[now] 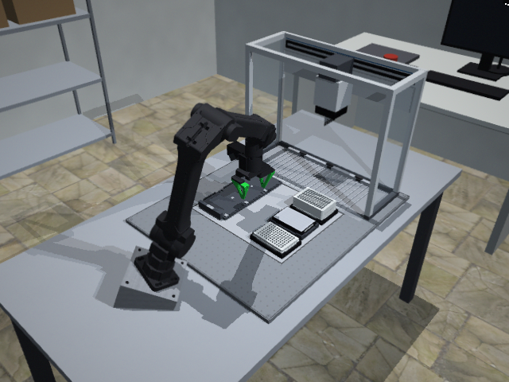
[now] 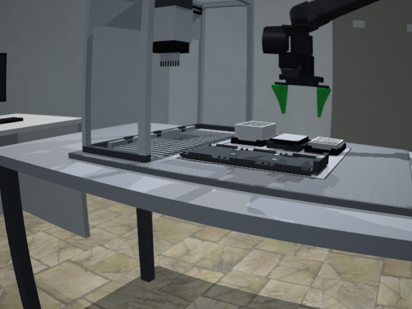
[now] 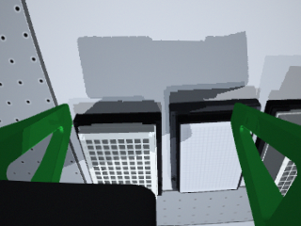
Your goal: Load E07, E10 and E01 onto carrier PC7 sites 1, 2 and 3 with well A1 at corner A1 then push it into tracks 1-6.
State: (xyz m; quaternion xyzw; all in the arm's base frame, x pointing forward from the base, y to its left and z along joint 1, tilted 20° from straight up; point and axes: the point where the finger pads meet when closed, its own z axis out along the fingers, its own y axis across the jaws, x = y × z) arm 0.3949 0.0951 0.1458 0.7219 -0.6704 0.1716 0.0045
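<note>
Right now the 96-well plate E01 is 30 mm behind my hand, 150 mm to the right of it and 90 mm below it. Round my hand: plate nest S1: 30 mm behind, 150 mm to the right, 110 mm below; then plate nest S2: 80 mm ahead, 120 mm to the right, 110 mm below; then dark plate carrier PC7: 60 mm ahead, 130 mm to the left, 100 mm below.
</note>
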